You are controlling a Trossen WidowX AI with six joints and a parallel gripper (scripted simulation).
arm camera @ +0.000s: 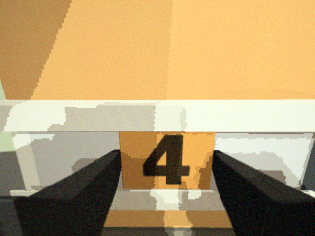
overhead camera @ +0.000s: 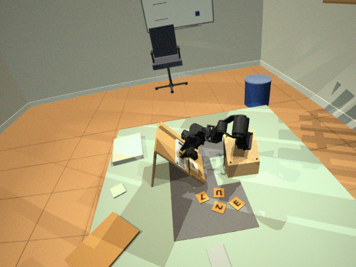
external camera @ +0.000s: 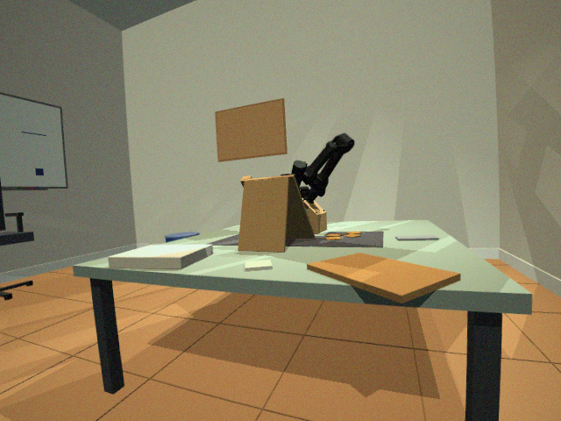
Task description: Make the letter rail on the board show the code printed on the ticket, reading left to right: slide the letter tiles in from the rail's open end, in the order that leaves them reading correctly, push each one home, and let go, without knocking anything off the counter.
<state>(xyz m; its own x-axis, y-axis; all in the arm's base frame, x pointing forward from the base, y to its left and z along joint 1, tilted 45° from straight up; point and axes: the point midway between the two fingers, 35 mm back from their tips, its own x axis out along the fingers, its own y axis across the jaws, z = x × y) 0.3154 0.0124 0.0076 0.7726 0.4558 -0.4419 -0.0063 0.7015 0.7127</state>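
The white ticket lies 6 cm behind my gripper tip, 1 cm to the left of it and 8 cm below it. Round my gripper tip: grey mat (14 cm behind, 16 cm below); grey slab (13 cm behind, 52 cm to the left, 15 cm below); cream box (41 cm ahead, 29 cm to the right, 14 cm below).
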